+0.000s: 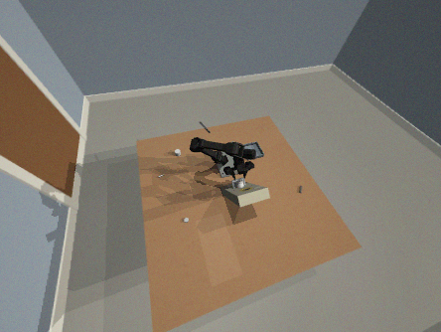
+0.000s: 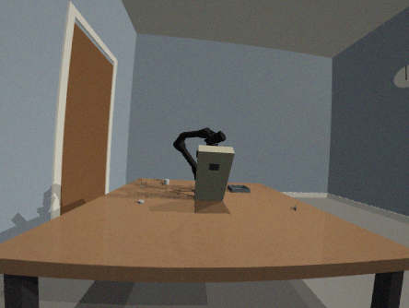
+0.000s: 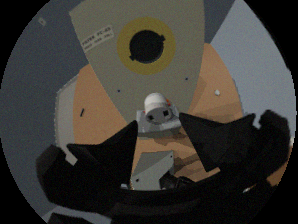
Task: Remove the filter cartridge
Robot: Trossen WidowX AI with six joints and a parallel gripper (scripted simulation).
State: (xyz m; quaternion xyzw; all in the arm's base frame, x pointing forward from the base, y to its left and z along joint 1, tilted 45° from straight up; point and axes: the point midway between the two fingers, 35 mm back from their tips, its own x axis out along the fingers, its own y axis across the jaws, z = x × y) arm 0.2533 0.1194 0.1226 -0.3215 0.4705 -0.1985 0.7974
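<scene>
Now: gripper tip 2 cm short of the round filter cartridge and 3 cm above it. Also, from my gripper tip: tray: 32 cm behind, 29 cm to the left, 20 cm below; service panel: 6 cm ahead, 4 cm below.
</scene>
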